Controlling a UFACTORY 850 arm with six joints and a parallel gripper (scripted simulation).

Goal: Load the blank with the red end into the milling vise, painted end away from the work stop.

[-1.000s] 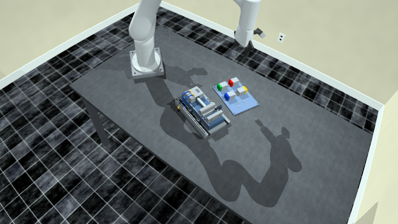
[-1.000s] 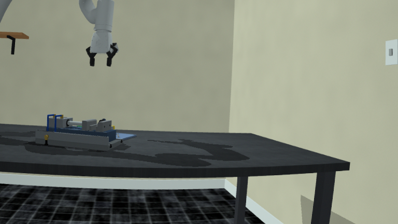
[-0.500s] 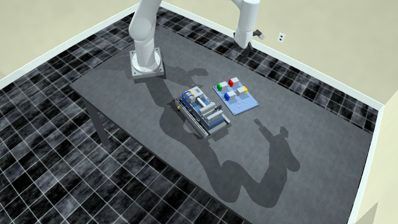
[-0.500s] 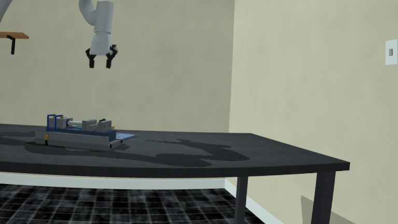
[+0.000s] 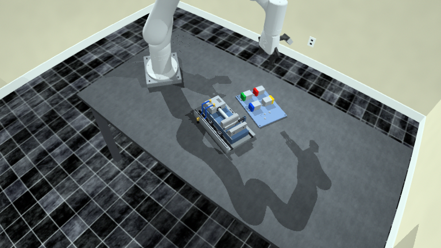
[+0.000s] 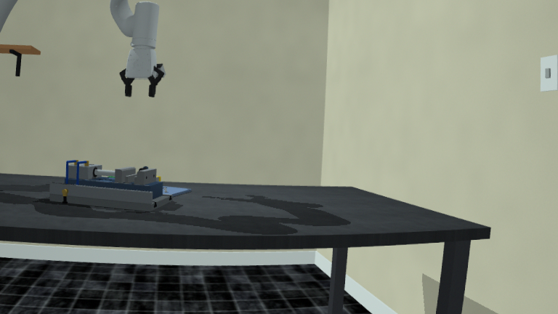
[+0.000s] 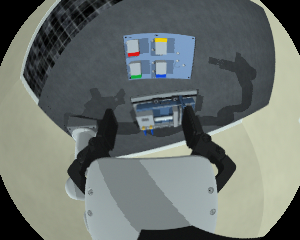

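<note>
Right now my hand is 40 mm past the red-ended blank, 50 mm to the right of it and 300 mm above it. Round my hand: yellow-ended blank: 50 mm ahead, 30 mm to the left, 300 mm below; then blue-ended blank: 30 mm ahead, 60 mm to the right, 300 mm below; then green-ended blank: 60 mm behind, 30 mm to the right, 300 mm below.
</note>
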